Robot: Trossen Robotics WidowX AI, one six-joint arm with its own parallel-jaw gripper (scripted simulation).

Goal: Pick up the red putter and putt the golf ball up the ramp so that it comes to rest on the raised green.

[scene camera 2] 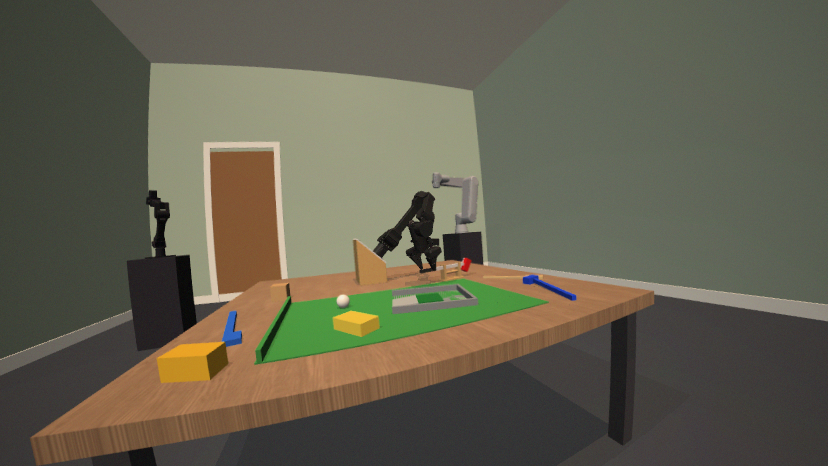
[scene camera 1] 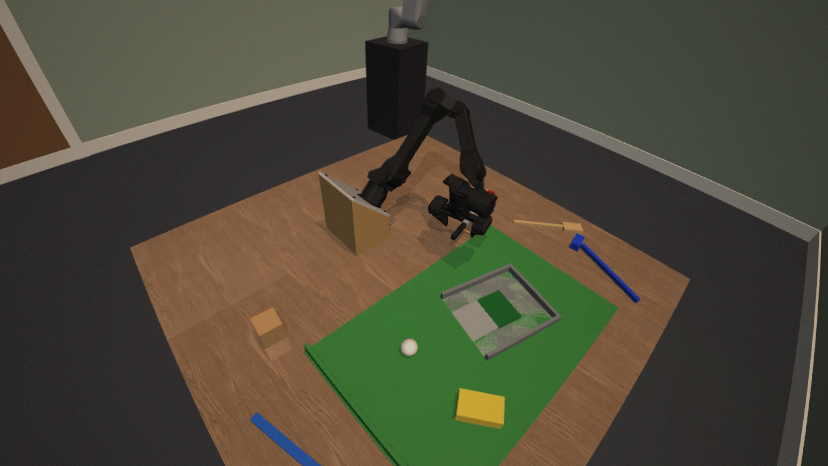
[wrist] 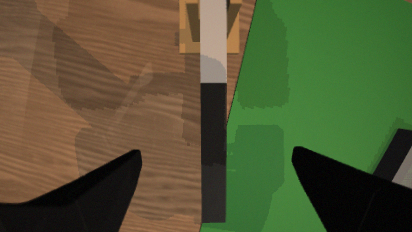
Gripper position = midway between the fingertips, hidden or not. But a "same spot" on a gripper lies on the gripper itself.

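Labels:
You'd find the gripper in scene camera 1, in scene camera 2, and in the wrist view [217, 155]. For the gripper, [scene camera 2: 415, 256] and [scene camera 1: 443, 214] are the same spot. There's a yellow block too, showing in scene camera 1 and scene camera 2, but in the wrist view the block is out of frame. On that block, [scene camera 1: 480, 408] and [scene camera 2: 353, 317] are the same spot.

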